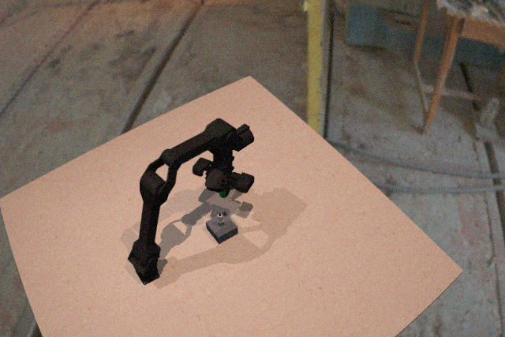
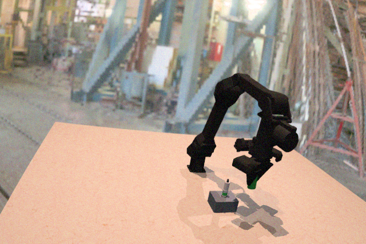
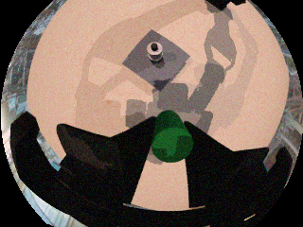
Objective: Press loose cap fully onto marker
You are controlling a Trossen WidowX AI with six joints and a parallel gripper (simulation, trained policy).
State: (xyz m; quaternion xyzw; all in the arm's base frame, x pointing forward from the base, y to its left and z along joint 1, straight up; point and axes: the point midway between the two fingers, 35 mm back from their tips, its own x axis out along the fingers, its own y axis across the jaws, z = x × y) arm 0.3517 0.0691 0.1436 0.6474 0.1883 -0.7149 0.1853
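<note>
My gripper tip is 5 cm past the holder block, 6 cm to the left of it and 9 cm above it. Round my gripper tip: green cap (1 cm above).
</note>
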